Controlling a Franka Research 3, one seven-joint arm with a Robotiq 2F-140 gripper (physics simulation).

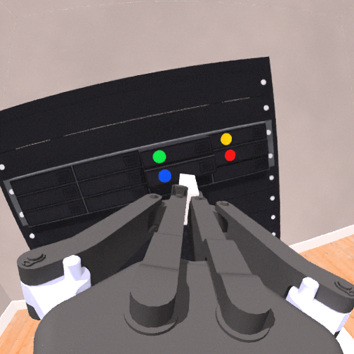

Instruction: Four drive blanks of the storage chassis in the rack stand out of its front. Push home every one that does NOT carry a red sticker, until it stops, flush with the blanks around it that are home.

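Observation:
The storage chassis [46,173] runs across the rack, with its blanks in rows and columns. A blank with a green sticker [159,156] is in the top row, right of the middle, and appears to stand out a little. A blank with a blue sticker [164,175] is right below it and also appears to stand out. At the right end, a blank with a yellow sticker [226,139] is above one with a red sticker [230,155]; how far these two stand out is hard to tell. My gripper [185,186] is shut and empty. Its white tips overlap the lower blanks right of the blue sticker, partly hiding them; contact cannot be told.
The black rack [225,82] has plain panels above the chassis and a right rail with white round holes. A grey wall [310,125] is behind it. Wooden floor [325,255] shows at the lower right.

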